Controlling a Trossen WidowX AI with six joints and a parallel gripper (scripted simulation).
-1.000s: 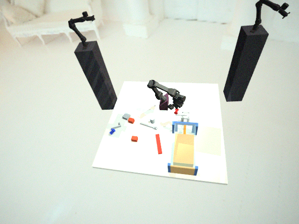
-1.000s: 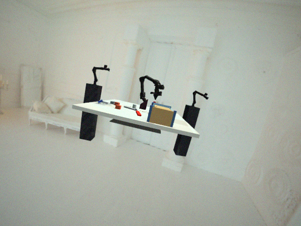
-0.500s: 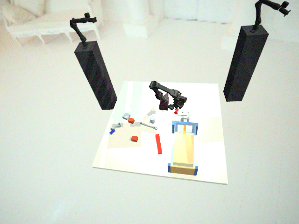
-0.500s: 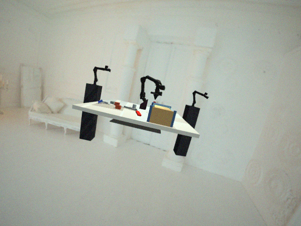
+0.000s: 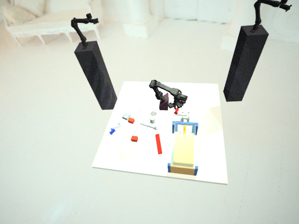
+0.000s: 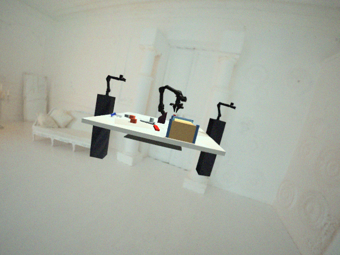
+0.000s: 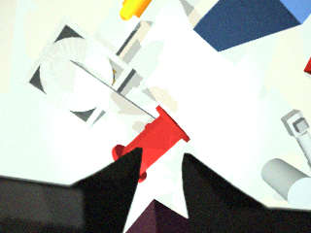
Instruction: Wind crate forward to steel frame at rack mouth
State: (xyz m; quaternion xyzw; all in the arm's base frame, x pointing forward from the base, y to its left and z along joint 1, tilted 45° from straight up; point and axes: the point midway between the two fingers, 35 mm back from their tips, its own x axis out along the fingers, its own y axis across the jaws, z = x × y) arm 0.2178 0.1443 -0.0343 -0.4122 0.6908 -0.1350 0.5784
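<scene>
Now: gripper tip 6 cm above the red grip and 1 cm past it. Also, from my gripper tip: hand winch: 16 cm below, 9 cm to the left, 2 cm behind; blue steel frame: 16 cm ahead, 9 cm below, 8 cm to the left; red-knobbed winch handle: 9 cm below, 4 cm to the left, 1 cm behind.
</scene>
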